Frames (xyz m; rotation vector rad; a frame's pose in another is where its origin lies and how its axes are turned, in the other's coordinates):
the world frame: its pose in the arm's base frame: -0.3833 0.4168 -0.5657 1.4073 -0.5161 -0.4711
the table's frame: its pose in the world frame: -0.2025 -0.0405 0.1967 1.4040 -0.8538 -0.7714
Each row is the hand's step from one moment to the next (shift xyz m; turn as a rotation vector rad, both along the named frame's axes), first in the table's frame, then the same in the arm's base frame.
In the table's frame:
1: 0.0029 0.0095 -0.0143 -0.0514 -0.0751 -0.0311
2: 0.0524 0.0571 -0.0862 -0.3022 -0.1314 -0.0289
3: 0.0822 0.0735 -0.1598 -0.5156 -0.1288 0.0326
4: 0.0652 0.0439 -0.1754 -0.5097 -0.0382 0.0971
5: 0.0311 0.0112 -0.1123 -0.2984 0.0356 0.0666
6: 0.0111 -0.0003 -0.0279 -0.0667 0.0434 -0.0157
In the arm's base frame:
1: 0.0049 -0.0153 0.0066 0.0495 0.0651 0.0506
2: 0.0426 -0.1072 0.0112 -0.0090 0.2170 0.2495
3: 0.0937 -0.1675 0.0293 -0.1314 0.3356 0.3919
4: 0.1167 -0.1448 0.0484 -0.2303 0.2940 0.3622
5: 0.0814 -0.0752 0.0377 -0.1779 0.1322 0.2136
6: 0.0234 -0.0178 0.0062 -0.0411 -0.0122 0.0689

